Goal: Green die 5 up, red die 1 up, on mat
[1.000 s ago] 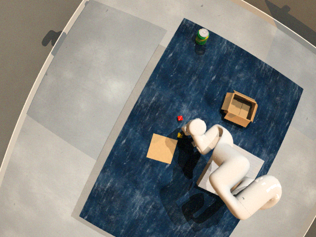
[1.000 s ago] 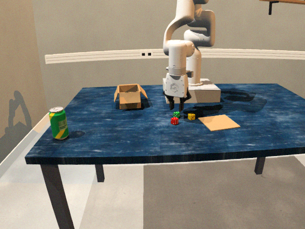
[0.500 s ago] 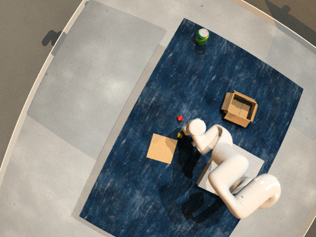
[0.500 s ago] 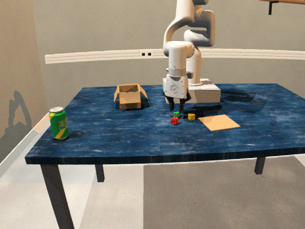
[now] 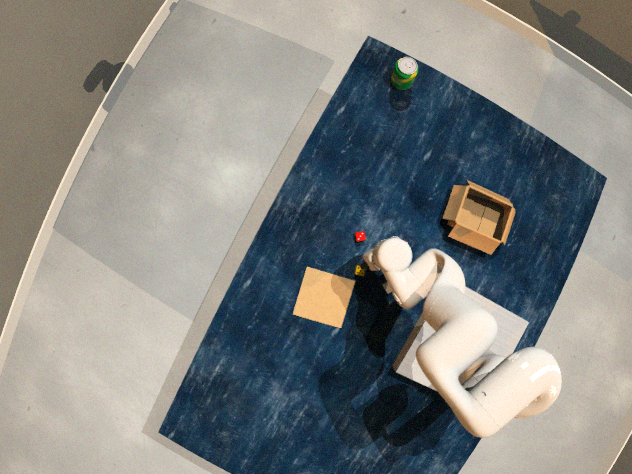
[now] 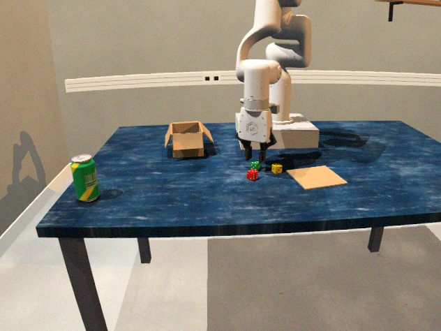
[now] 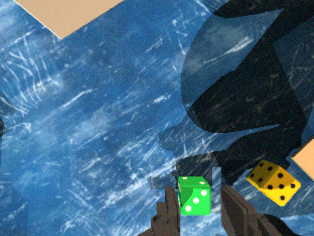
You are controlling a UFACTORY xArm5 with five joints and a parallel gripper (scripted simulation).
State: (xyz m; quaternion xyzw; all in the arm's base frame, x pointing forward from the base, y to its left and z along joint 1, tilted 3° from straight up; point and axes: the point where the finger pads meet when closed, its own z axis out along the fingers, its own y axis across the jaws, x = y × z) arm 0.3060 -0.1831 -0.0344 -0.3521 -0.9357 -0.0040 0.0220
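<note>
My hand is 4 cm above the green die. Round my hand: red die (7 cm ahead, 3 cm to the right, 4 cm below); then mat (11 cm ahead, 17 cm to the left, 5 cm below); then yellow die (4 cm ahead, 6 cm to the left, 4 cm below).
</note>
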